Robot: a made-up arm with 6 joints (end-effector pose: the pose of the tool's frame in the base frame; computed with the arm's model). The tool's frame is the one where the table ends. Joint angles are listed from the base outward.
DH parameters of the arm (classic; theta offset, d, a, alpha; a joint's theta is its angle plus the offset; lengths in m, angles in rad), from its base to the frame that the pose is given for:
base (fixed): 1.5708 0 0.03 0
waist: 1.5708 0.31 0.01 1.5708
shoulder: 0.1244 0 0.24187 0
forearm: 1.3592 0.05 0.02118 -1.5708
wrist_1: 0 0.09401 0.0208 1.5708
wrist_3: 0 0.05 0.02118 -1.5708
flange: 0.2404 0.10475 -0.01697 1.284
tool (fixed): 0.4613 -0.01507 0 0
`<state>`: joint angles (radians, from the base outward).
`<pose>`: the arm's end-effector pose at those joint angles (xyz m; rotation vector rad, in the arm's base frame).
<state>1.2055 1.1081 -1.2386 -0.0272 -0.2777 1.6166</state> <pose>-0.0869 0.1441 0.6560 0.2849 0.1353 0.2014</pose>
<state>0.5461 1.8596 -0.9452 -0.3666 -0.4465 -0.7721</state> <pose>0.1754 0.2589 0.4558 -1.7197 -1.6866 -0.0446</pose>
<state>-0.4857 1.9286 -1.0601 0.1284 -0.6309 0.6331</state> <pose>0.3106 -0.0287 0.4765 -0.7911 0.2783 -1.6261</pose>
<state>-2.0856 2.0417 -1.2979 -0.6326 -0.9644 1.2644</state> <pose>0.0052 -0.2985 0.4747 -0.7174 0.3215 -2.7130</pose>
